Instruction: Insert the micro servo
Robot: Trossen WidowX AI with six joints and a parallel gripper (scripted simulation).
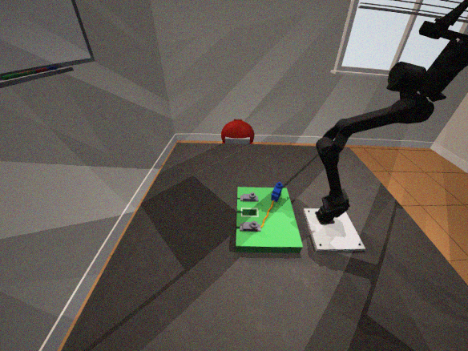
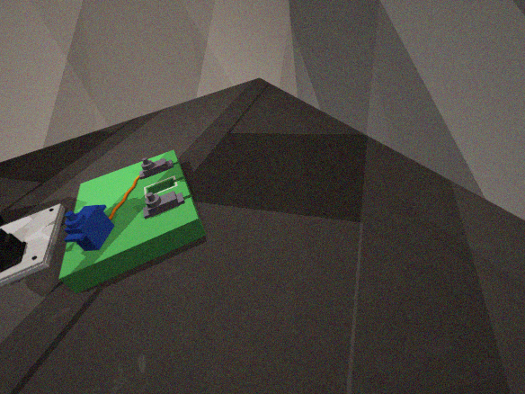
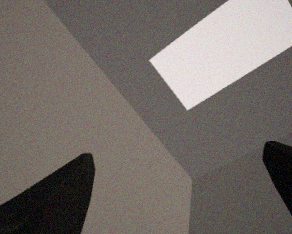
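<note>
Right now the green deck is 33 cm ahead of my gripper tip, 9 cm to the right of it and 74 cm below it.
</note>
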